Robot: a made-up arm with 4 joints. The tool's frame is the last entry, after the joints.
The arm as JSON. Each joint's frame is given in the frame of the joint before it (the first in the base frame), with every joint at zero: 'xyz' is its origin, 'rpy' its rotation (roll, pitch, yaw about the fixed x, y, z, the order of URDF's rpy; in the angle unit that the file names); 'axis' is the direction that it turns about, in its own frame. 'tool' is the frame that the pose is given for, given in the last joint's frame.
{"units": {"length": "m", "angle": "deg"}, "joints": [
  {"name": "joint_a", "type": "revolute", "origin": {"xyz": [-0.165, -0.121, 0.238], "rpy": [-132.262, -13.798, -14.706]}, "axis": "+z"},
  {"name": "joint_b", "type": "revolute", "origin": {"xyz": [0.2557, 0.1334, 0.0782], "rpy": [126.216, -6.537, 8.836]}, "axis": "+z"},
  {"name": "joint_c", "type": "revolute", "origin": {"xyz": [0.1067, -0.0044, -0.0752], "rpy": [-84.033, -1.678, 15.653]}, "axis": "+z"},
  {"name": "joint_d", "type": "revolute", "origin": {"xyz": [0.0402, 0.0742, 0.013], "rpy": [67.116, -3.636, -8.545]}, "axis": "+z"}
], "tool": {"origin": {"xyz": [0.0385, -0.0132, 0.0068], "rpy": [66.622, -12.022, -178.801]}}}
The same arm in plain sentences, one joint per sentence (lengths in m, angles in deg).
The arm has four revolute joints in a row. What follows holds with every joint at zero, and every direction is one of the base frame's.
Joint 1 lies 0.1650 m along -x and 0.1210 m along -y and 0.2380 m along +z from the base frame's origin and turns about the direction (0.343009, 0.675117, -0.653117).
Joint 2 lies 0.2670 m along +x and 0.1030 m along -y and 0.0860 m along -z from joint 1 and turns about the direction (-0.022501, 0.103903, 0.994333).
Joint 3 lies 0.1030 m along +x and 0.0410 m along -y and 0.0690 m along -z from joint 2 and turns about +y.
Joint 4 lies 0.0440 m along +x and 0.0130 m along +y and 0.0720 m along -z from joint 3 and turns about the direction (-0.208294, 0.388089, 0.897775).
The tool frame, which is the frame that the pose is given for, lies 0.0360 m along +x and 0.0071 m along -y and 0.0190 m along +z from joint 4; its axes are the base frame's turned by roll 90.00, pitch 0.00 and yaw -180.00 deg (as in URDF: about the fixed x, then y, then z).

